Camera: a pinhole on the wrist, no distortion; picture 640 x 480 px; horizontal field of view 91.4 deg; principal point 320.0 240.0 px. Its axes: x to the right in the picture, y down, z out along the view. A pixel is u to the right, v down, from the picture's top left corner.
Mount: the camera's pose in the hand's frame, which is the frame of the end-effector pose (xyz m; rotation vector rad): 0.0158 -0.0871 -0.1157 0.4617 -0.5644 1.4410
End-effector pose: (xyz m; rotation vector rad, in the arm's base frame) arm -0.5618 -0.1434 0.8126 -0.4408 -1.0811 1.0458
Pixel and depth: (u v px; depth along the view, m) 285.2 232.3 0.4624
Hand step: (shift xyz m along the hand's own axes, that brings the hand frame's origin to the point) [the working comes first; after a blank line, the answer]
In the camera's frame: -0.0515 -0.0114 0.4624

-0.0132 -0.4112 0.2170
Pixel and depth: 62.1 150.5 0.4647
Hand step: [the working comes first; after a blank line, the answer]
In the camera's frame: -0.3838 -0.1332 0.4647

0.0942 -0.6843 0.0192
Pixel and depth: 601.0 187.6 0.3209
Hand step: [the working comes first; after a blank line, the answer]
In the camera's frame: 0.2888 -0.0538 0.3209

0.0547 -0.0604 0.3168
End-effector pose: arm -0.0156 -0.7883 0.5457 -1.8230 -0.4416 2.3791
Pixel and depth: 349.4 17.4 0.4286
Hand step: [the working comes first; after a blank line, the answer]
In the camera's frame: 0.0404 -0.3055 0.4286

0.2862 -0.3428 0.2587
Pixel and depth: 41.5 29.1 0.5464
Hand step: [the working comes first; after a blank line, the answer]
In the camera's frame: -0.4873 -0.3690 0.5464

0.3180 -0.8354 0.0292
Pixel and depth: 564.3 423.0 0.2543
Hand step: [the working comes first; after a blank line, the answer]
In the camera's frame: 0.1989 0.1490 0.2543

-0.1454 -0.0735 0.2010
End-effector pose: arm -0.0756 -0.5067 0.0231 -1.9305 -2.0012 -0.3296
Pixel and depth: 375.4 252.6 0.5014
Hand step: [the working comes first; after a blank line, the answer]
In the camera's frame: 0.0890 0.0202 0.5014

-0.0422 -0.3219 0.3329
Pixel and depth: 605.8 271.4 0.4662
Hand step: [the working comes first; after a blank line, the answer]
In the camera's frame: 0.4267 0.0469 0.4662

-0.0519 -0.0323 0.5120
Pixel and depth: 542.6 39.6 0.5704
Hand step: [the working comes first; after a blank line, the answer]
In the camera's frame: 0.4066 -0.3660 0.5704

0.3498 -0.1462 0.5982
